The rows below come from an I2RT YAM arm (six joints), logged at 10 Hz.
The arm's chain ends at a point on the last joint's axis. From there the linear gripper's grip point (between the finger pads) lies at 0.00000 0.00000 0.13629 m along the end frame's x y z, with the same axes.
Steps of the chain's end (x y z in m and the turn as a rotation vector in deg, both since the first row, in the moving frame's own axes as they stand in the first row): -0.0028, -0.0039, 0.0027, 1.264, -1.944, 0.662; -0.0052, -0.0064, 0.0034, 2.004, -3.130, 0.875; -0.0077, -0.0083, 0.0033, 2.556, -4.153, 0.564; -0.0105, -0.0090, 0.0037, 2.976, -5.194, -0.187; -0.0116, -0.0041, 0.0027, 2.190, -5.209, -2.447; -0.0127, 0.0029, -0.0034, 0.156, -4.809, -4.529; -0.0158, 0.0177, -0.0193, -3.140, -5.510, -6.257; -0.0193, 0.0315, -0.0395, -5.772, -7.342, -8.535
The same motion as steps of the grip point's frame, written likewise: -0.0074, -0.0069, 0.0026, 1.264, -1.944, 0.662; -0.0126, -0.0112, 0.0031, 2.004, -3.130, 0.875; -0.0175, -0.0144, 0.0028, 2.556, -4.153, 0.564; -0.0228, -0.0160, 0.0030, 2.976, -5.194, -0.187; -0.0241, -0.0090, 0.0020, 2.190, -5.209, -2.447; -0.0241, 0.0030, -0.0039, 0.156, -4.809, -4.529; -0.0284, 0.0259, -0.0201, -3.140, -5.510, -6.257; -0.0356, 0.0464, -0.0413, -5.772, -7.342, -8.535
